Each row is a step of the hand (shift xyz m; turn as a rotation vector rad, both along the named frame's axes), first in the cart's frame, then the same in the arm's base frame.
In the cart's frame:
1: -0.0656 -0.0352 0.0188 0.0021 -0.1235 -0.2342
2: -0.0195 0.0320 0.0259 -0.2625 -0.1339 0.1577
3: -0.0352 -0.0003 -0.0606 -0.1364 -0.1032 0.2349
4: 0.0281 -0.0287 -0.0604 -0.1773 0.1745 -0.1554
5: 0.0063 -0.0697 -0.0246 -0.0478 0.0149 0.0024
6: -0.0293 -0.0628 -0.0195 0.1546 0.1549 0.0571
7: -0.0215 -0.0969 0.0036 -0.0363 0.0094 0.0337
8: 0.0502 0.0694 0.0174 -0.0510 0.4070 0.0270
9: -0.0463 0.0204 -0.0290 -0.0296 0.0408 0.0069
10: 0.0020 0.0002 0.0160 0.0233 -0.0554 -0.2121
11: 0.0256 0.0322 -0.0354 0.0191 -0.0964 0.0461
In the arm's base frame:
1: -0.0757 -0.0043 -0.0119 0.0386 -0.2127 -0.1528
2: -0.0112 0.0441 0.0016 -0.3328 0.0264 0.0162
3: -0.0040 -0.0188 -0.0674 -0.2493 0.0551 0.1387
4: 0.0333 -0.0593 -0.0251 0.0008 0.1233 -0.2661
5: -0.0170 -0.0722 0.0020 -0.0321 0.0262 -0.0282
6: -0.0442 -0.0547 -0.0152 0.1709 0.1178 0.0898
7: -0.0628 -0.0752 0.0163 -0.0380 0.0328 0.0044
8: 0.0647 0.0540 0.0233 0.1347 0.3717 -0.1124
9: -0.0159 0.0161 -0.0537 -0.0076 0.0455 -0.0214
10: -0.0047 0.0070 0.0138 0.0778 -0.1502 -0.1414
11: 0.0492 0.0046 -0.0225 -0.0473 -0.0659 0.0722

